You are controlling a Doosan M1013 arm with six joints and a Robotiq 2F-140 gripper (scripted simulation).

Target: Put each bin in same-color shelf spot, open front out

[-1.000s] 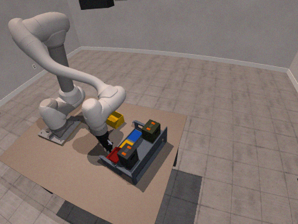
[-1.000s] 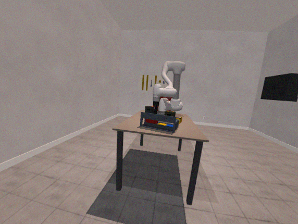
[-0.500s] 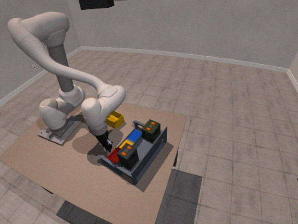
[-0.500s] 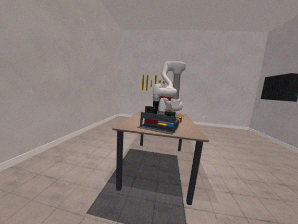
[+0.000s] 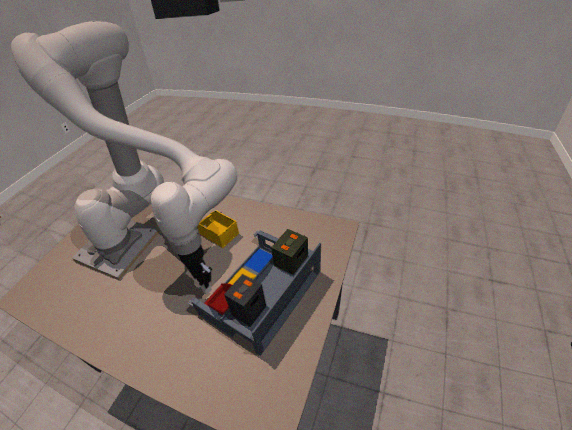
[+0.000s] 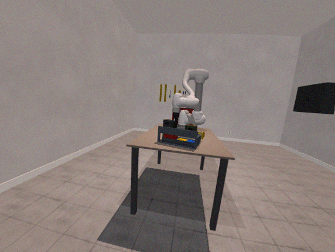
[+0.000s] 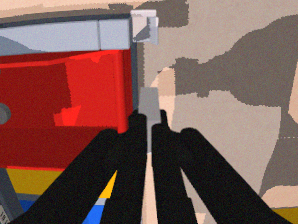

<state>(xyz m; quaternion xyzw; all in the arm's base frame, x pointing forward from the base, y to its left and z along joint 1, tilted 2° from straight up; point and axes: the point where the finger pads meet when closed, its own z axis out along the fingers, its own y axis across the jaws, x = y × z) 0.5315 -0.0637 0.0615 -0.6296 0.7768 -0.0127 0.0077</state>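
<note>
Right now my hand is 140 mm past the yellow bin, 290 mm to the right of it and 30 mm above it. Also, from my hand: red bin (110 mm ahead, 20 mm to the right, 30 mm below); then grey shelf (230 mm ahead, 70 mm to the left, 30 mm above).
</note>
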